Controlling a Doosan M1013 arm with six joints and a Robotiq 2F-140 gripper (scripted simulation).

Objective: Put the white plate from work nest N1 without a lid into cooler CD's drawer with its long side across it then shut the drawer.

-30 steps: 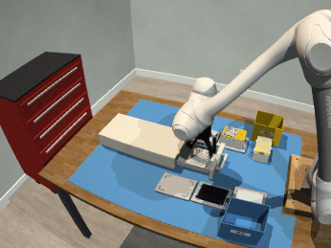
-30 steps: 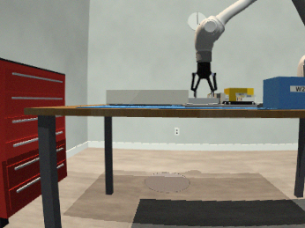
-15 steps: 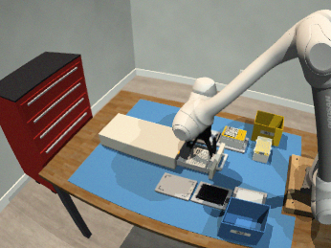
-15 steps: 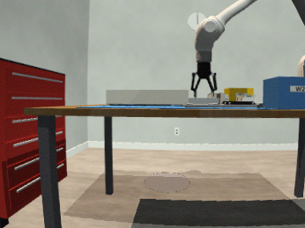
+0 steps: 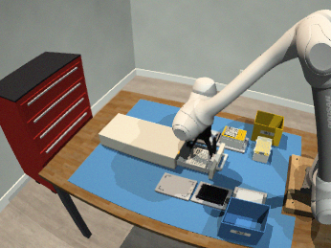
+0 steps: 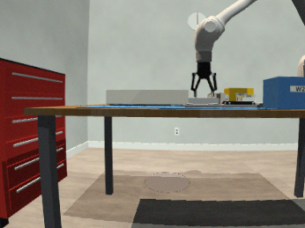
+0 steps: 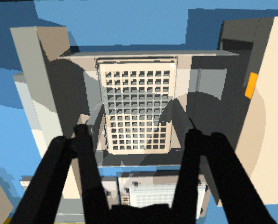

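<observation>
Right now the white plate is 2 cm below my hand. Round my hand: clear plate: 18 cm to the right, 8 cm ahead, 2 cm below; cooler CD: 17 cm ahead, 3 cm to the left, 1 cm below; drawer: 4 cm ahead, 2 cm below, 1 cm to the left.
</observation>
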